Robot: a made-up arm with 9 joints.
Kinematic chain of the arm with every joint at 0, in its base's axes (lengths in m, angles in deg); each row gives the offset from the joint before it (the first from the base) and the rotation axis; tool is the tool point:
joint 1: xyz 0 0 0.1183 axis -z
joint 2: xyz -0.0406 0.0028 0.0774 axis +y
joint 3: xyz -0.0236 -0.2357 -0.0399 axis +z
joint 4: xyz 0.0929 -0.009 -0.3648 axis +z
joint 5: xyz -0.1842 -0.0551 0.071 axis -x
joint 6: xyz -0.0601 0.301 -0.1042 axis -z
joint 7: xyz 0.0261 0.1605 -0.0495 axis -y
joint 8: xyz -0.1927 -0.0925 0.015 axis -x
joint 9: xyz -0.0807 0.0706 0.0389 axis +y
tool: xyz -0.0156 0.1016 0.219
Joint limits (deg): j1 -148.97..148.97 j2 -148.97..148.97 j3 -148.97..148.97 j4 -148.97..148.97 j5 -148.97..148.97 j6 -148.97..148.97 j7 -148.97..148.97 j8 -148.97..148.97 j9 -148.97..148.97
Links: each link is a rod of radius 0.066 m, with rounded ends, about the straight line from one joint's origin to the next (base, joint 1, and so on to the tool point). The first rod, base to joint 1, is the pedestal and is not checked.
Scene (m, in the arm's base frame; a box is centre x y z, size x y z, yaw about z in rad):
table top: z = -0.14
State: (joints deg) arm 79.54 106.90 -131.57 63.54 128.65 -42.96 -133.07 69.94 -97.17
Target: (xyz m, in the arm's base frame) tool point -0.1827 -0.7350 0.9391
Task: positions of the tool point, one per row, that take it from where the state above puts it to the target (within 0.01 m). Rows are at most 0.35 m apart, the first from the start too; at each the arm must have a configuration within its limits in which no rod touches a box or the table.
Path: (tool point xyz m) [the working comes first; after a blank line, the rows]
Joints at the target: -17.27 138.54 -112.86 78.26 148.97 -22.79 -148.97 78.91 -105.38
Straight joint move there: clear.

1: -0.5963 0.6163 0.8445
2: -0.7329 0.3569 0.9049
3: -0.7776 0.0722 0.9458
4: -0.7300 -0.2052 0.9680
5: -0.6010 -0.4456 0.9728
6: -0.4102 -0.6267 0.9622
7: -0.1827 -0.7350 0.9391

